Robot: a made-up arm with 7 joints.
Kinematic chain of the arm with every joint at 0, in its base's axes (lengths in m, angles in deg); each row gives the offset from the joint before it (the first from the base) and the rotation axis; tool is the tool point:
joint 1: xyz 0 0 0.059 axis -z
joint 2: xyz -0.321 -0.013 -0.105 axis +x
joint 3: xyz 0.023 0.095 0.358 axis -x
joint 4: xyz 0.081 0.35 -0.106 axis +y
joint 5: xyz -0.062 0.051 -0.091 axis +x
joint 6: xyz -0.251 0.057 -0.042 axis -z
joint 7: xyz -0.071 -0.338 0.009 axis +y
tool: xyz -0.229 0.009 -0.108
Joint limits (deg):
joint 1: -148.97..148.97
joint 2: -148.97..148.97
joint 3: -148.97..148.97
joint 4: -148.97..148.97
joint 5: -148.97..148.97
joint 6: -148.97..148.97
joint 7: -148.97..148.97
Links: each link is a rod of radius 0.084 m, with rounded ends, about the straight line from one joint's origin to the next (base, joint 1, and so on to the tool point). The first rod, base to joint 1, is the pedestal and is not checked.
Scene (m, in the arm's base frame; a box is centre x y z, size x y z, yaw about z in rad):
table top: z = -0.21
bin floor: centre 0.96 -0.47 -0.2 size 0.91 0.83 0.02 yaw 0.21
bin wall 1: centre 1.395 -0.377 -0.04 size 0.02 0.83 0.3 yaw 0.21
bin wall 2: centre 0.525 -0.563 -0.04 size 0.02 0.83 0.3 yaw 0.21
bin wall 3: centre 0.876 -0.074 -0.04 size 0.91 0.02 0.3 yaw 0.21
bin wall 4: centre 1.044 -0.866 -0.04 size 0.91 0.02 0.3 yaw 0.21
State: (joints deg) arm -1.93 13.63 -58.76 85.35 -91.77 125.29 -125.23
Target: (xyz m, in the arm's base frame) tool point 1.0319 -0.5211 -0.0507
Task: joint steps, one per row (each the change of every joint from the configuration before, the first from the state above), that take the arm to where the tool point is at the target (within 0.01 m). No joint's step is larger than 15 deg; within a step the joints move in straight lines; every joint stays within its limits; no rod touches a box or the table.
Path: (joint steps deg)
1: 13.72 -2.47 -2.01 -9.08 3.90 2.15 2.58
2: 13.72 -2.48 -2.02 -9.07 3.91 2.16 2.59
3: 13.71 -2.47 -2.01 -9.08 3.90 2.15 2.58
4: 13.72 -2.47 -2.01 -9.07 3.91 2.15 2.59
5: 13.72 -2.48 -2.02 -9.08 3.90 2.15 2.58
6: 13.72 -2.47 -2.01 -9.08 3.90 2.16 2.58
7: 13.72 -2.47 -2.01 -9.07 3.91 2.15 2.59
8: 13.72 -2.48 -2.01 -9.08 3.90 2.15 2.58
9: 13.71 -2.47 -2.02 -9.08 3.91 2.15 2.59
10: 13.72 -2.48 -2.01 -9.07 3.90 2.16 2.58
11: 13.72 -2.47 -2.01 -9.08 3.90 2.15 2.59
12: 0.00 -12.99 12.49 0.15 -7.02 0.00 0.46

